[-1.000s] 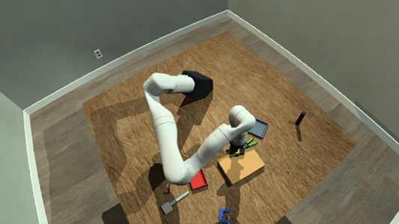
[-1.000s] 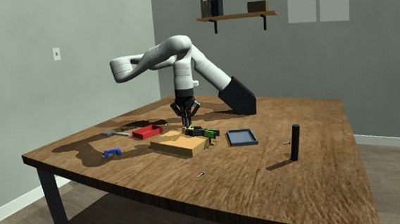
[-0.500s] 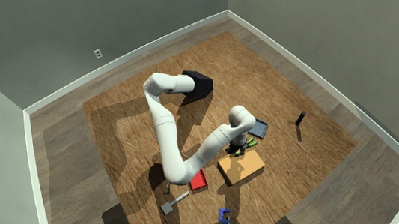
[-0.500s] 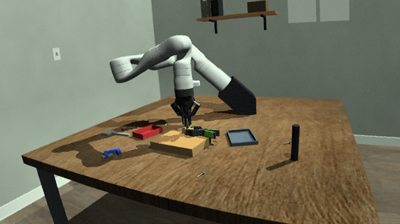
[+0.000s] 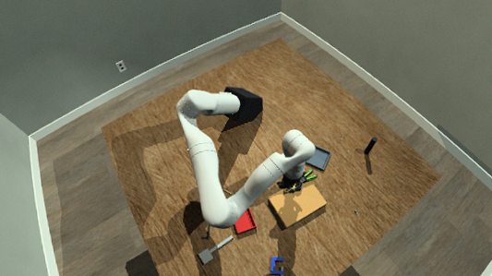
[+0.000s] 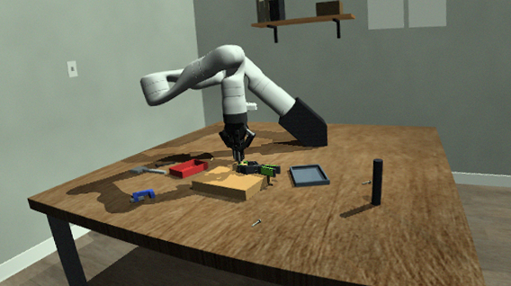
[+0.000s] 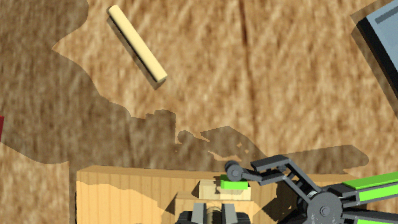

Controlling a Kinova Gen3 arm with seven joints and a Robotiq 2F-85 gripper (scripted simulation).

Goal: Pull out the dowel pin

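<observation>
Now: the dowel pin 2 cm below my hand. The rest, counted from my hand: thin pale stick: 12 cm behind, 5 cm to the right, 8 cm below; small wooden block: 4 cm below; tan bench board: 6 cm ahead, 6 cm below.
</observation>
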